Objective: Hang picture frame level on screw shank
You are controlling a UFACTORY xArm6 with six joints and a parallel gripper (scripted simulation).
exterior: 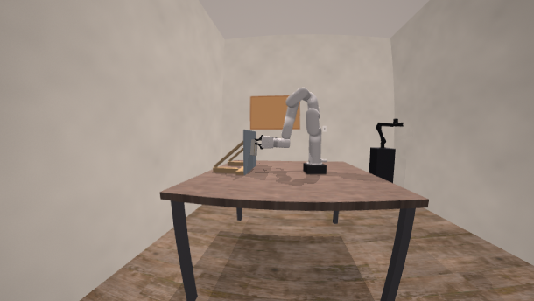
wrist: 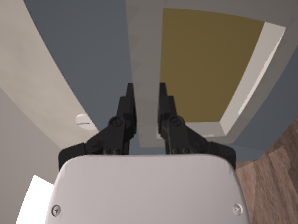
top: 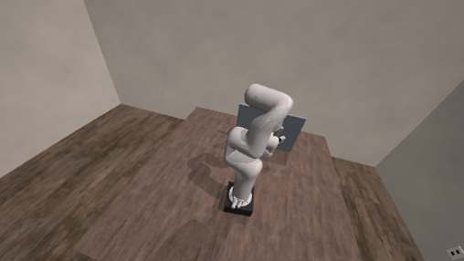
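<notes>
The picture frame is 50 mm below my hand, 20 mm ahead of it and 10 mm to the right of it. Round my hand: grey-blue wall panel: 70 mm below, 40 mm ahead, 10 mm to the left.
</notes>
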